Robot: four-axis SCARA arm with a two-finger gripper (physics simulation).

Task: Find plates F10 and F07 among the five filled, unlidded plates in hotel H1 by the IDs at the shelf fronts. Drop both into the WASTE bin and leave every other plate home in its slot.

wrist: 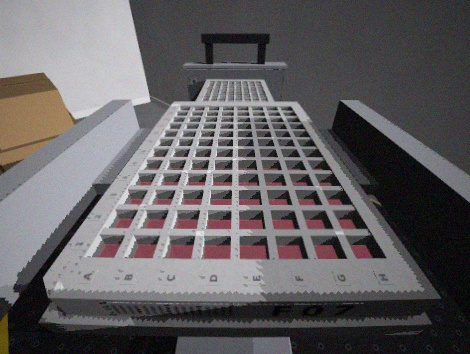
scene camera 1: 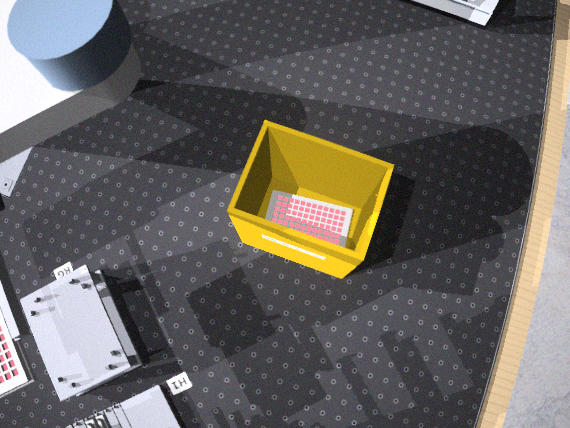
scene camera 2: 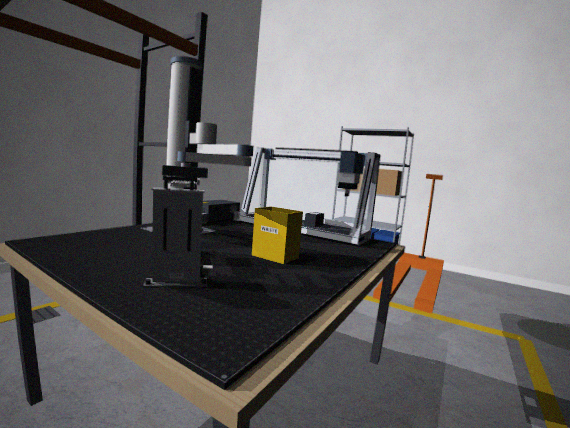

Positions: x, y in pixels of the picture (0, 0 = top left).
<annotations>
plate F10: scene camera 1 329, 222; not seen in the wrist view (out of frame)
plate f01: wrist 238, 90; not seen in scene camera 1 (out of frame)
</annotations>
